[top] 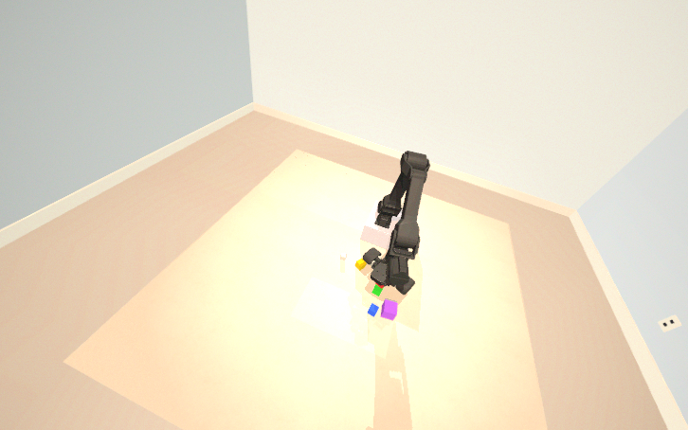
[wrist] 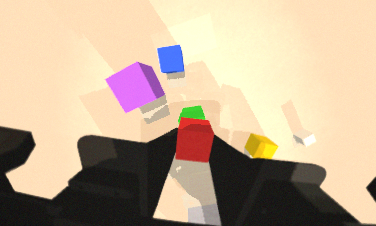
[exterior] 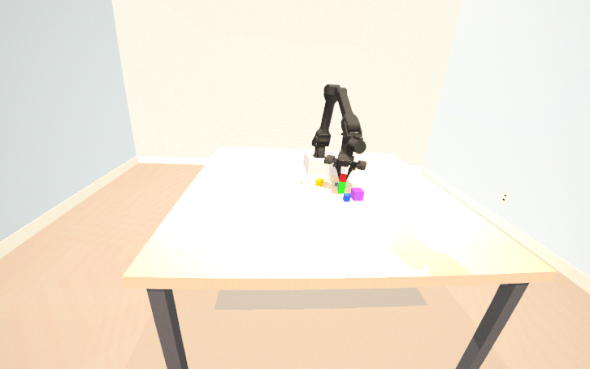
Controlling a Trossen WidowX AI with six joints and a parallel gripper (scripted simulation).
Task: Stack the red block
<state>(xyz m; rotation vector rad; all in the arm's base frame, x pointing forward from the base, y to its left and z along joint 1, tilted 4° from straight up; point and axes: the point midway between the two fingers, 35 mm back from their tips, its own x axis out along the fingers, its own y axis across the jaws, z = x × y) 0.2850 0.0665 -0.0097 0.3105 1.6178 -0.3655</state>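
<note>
Now: gripper tip 10 mm below the red block. From my gripper tip the other things lie so: small grey piece 80 mm behind, 60 mm below; blue cube 80 mm ahead, 50 mm below; larger purple cube 60 mm ahead, 60 mm to the left, 40 mm below.
</note>
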